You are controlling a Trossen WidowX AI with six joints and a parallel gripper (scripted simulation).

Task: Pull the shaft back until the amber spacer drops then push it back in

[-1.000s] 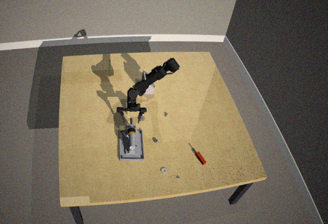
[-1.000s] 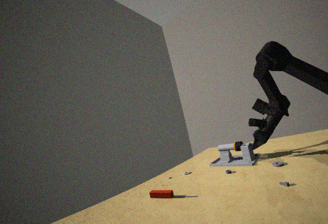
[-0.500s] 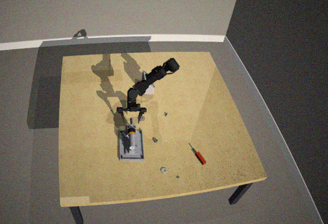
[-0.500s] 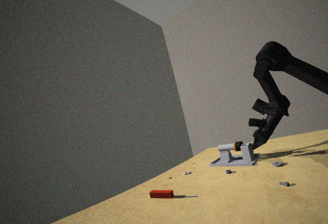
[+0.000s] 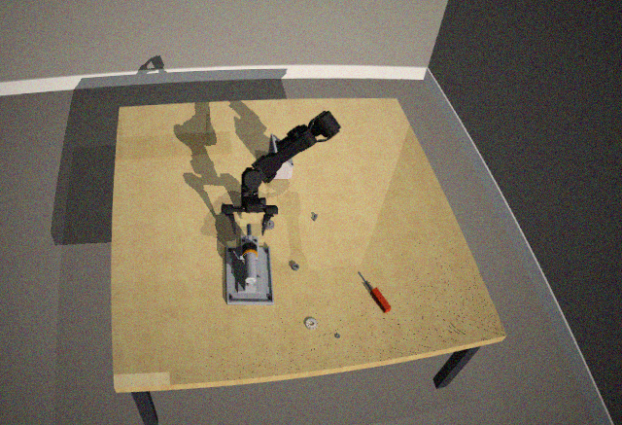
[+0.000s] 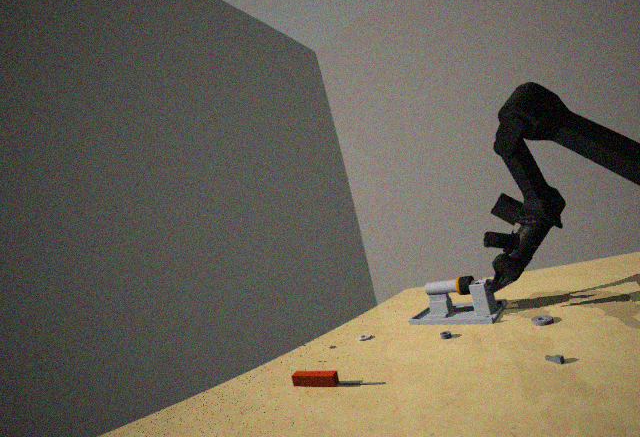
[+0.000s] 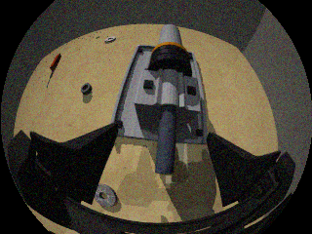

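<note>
The shaft lies 4 cm ahead of my gripper tip and 1 cm above it. Also, from my gripper tip: amber spacer (9 cm ahead, 1 cm to the right, 1 cm above); black spacer (6 cm ahead, 1 cm to the right, 1 cm above); grey washer (9 cm to the left, 9 cm behind, 6 cm below).
</note>
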